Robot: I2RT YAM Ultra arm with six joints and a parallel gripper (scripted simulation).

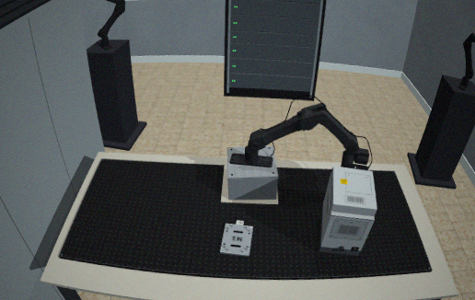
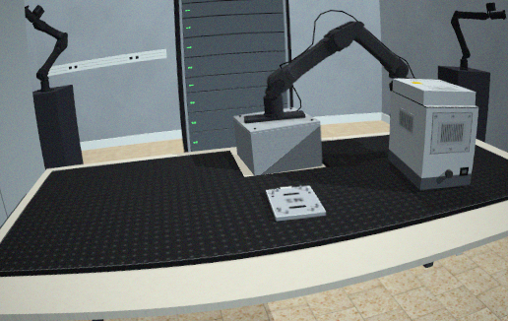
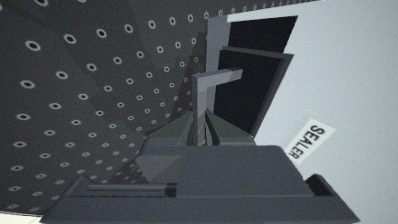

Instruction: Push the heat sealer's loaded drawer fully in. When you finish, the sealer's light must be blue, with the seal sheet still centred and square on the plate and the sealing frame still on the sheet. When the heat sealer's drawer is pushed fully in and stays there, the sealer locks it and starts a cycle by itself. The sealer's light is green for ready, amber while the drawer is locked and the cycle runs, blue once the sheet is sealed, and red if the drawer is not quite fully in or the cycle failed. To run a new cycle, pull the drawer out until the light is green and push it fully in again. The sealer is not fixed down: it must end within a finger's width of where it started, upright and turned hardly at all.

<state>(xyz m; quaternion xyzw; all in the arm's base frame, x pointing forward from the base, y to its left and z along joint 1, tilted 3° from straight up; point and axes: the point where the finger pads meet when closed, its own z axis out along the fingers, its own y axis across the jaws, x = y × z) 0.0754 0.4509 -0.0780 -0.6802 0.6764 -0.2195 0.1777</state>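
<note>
Now: hand 110 mm short of the dark drawer and 10 mm above it.
</note>
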